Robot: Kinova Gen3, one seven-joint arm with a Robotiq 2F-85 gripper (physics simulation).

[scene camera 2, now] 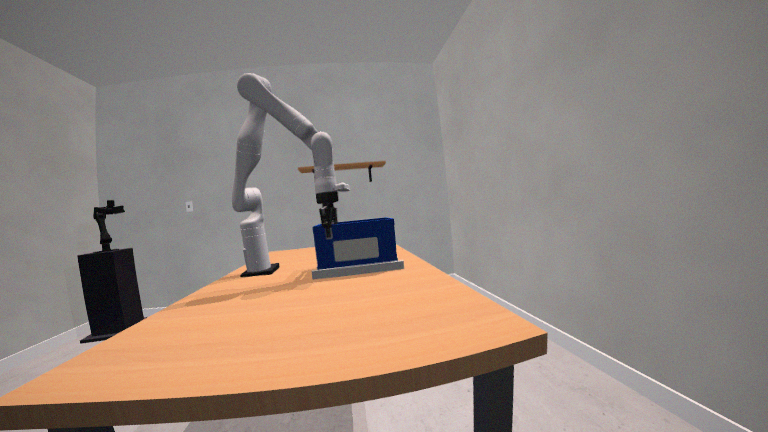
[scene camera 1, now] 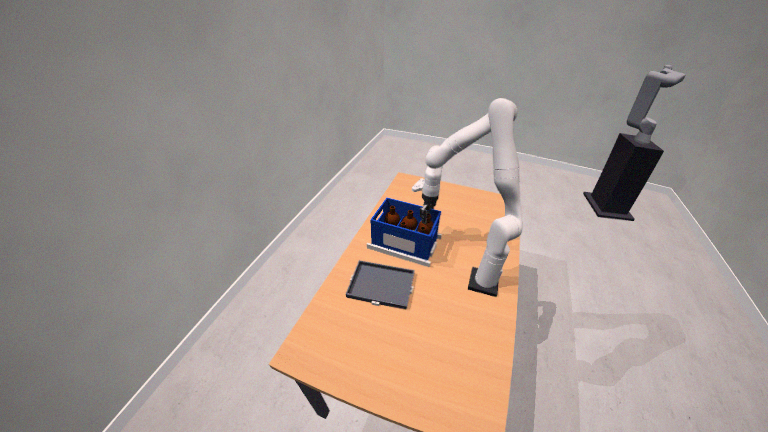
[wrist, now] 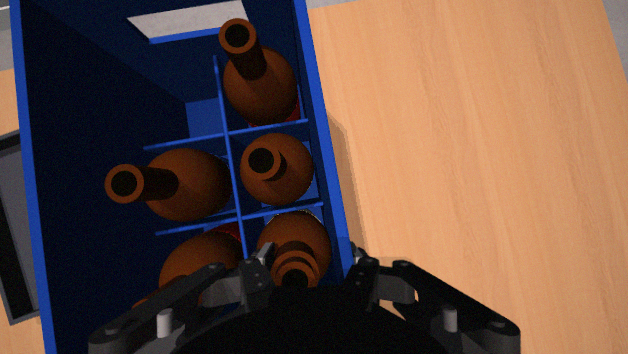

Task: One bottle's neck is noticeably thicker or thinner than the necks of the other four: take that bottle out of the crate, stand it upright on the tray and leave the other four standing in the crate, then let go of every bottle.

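Where they show: gripper, fingertip midpoint: (scene camera 2: 332, 238) (scene camera 1: 426, 219) (wrist: 309, 253); arm's base at its link origin: (scene camera 2: 259, 268) (scene camera 1: 485, 279).
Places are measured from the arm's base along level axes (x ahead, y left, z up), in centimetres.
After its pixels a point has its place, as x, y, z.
Observation:
The blue crate (scene camera 1: 424, 245) {28.0, -7.0, 9.8} (scene camera 2: 386, 241) {45.2, -30.2, 8.3} (wrist: 325, 130) {35.8, -27.7, 15.8} holds the brown bottles upright in its compartments. In the wrist view they are a top bottle (wrist: 260, 95) {42.3, -24.7, 10.5}, a middle right bottle (wrist: 295, 185) {33.6, -24.3, 10.3}, a middle left bottle (wrist: 195, 185) {37.1, -16.5, 10.5}, a lower left bottle (wrist: 200, 255) {31.4, -14.4, 10.2} and a lower right bottle (wrist: 295, 227) {30.3, -22.9, 10.5}, whose mouth looks wider than the others. My gripper (scene camera 1: 425, 216) {28.0, -23.2, 11.1} (scene camera 2: 328, 234) {28.0, -23.2, 11.1} (wrist: 309, 253) {28.0, -23.2, 11.1} is partly open over that corner, its fingers on either side of the lower right bottle's neck, with gaps showing. The black tray (scene camera 1: 380, 284) {44.6, 8.2, -1.2} (wrist: 16, 272) {38.8, 17.7, -0.7} holds no bottle.
Pale strips (scene camera 1: 394, 253) {41.0, -8.9, 0.6} (scene camera 2: 357, 270) {34.4, -28.7, -0.2} run along the crate's foot on the wooden table (scene camera 1: 408, 354) {29.5, 37.3, -1.7} (scene camera 2: 300, 333) {14.2, -63.1, -1.7}. The crate stands between the tray and the table's far end. Blue dividers (wrist: 231, 170) {37.8, -18.8, 7.7} separate the compartments. A second arm on a black pedestal (scene camera 1: 628, 177) (scene camera 2: 110, 290) stands away from the table.

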